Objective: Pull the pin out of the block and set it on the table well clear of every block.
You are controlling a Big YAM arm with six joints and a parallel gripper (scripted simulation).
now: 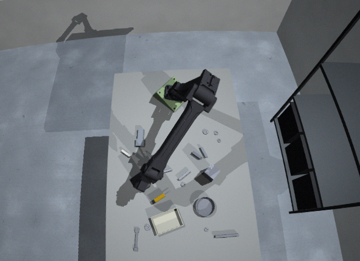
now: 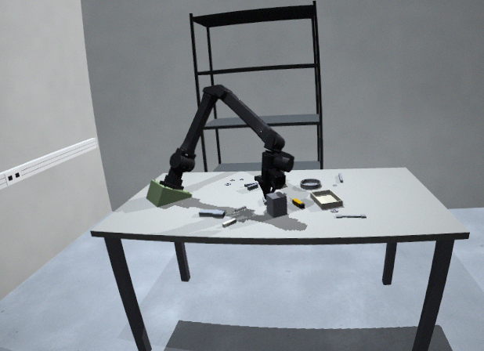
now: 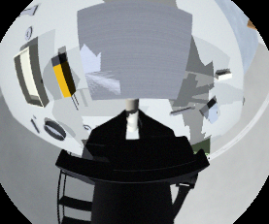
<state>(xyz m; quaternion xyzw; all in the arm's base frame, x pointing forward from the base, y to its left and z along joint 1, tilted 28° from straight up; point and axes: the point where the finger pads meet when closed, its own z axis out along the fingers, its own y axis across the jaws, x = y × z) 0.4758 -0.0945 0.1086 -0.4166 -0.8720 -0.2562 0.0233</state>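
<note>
Right now the pale pin is 2 cm to the right of my hand and 2 cm ahead of it. Also, from my hand: white bar: 19 cm to the right, 10 cm behind, 4 cm below; then grey block: 6 cm to the right, 5 cm ahead; then shallow cream tray: 24 cm ahead, 8 cm to the left, 3 cm below.
</note>
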